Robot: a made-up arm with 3 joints.
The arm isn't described. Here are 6 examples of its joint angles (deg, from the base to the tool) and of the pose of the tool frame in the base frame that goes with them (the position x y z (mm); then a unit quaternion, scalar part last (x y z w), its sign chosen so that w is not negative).
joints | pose
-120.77 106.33 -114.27 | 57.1 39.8 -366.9 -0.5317 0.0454 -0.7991 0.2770
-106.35 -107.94 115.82 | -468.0 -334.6 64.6 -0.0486 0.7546 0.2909 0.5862
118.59 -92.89 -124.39 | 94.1 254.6 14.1 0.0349 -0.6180 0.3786 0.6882
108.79 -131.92 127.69 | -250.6 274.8 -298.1 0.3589 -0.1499 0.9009 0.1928
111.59 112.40 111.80 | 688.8 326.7 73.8 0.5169 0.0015 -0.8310 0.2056
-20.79 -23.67 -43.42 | -122.9 -181.4 -233.1 0.5202 -0.0402 -0.2011 0.8291
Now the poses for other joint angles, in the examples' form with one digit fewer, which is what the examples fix.
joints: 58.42 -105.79 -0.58
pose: -261 -213 -91 -0.292 -0.393 -0.694 0.528
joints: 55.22 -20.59 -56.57
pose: -97 -256 153 0.012 -0.148 -0.100 0.984
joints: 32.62 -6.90 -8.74
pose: -128 -594 123 -0.207 -0.021 -0.056 0.977
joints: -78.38 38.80 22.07
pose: 263 58 -689 0.445 -0.255 0.213 0.832
